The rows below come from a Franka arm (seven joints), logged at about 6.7 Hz.
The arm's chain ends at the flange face. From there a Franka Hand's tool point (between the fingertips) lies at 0.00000 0.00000 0.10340 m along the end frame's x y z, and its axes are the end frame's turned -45 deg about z.
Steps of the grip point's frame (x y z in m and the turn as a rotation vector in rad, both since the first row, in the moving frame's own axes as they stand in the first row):
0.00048, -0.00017, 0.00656, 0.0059, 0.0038, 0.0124
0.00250, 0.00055, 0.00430, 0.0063, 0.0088, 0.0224
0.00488, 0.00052, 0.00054, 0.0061, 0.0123, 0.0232
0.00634, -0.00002, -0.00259, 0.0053, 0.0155, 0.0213
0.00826, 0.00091, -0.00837, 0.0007, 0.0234, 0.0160
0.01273, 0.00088, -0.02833, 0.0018, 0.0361, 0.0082
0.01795, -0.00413, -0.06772, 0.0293, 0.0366, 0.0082
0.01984, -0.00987, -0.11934, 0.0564, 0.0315, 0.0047
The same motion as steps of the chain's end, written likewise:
0.00037, 0.00025, 0.00656, 0.0069, -0.0015, 0.0124
0.00196, -0.00028, 0.00431, 0.0107, 0.0018, 0.0224
0.00335, -0.00174, 0.00055, 0.0130, 0.0044, 0.0232
0.00371, -0.00298, -0.00258, 0.0147, 0.0072, 0.0213
0.00481, -0.00345, -0.00834, 0.0170, 0.0161, 0.0160
0.00711, -0.00562, -0.02826, 0.0268, 0.0243, 0.0082
0.00922, -0.01080, -0.06761, 0.0466, 0.0052, 0.0082
0.00885, -0.01458, -0.11912, 0.0622, -0.0176, 0.0047

